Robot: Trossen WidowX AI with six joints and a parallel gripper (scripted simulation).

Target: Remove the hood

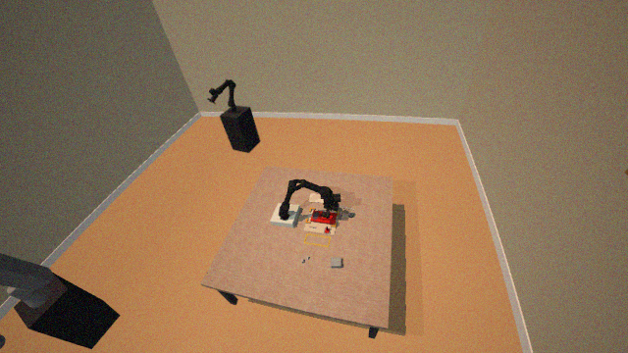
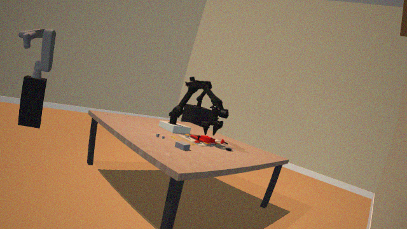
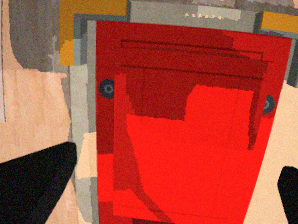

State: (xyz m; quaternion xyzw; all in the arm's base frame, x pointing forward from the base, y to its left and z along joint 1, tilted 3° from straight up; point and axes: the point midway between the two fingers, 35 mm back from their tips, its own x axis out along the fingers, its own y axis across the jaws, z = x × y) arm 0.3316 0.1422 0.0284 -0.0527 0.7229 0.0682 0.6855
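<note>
The red hood lies 3 cm below my gripper tip. Also, from my gripper tip: beige sheet 18 cm behind, 18 cm to the left, 6 cm below.
</note>
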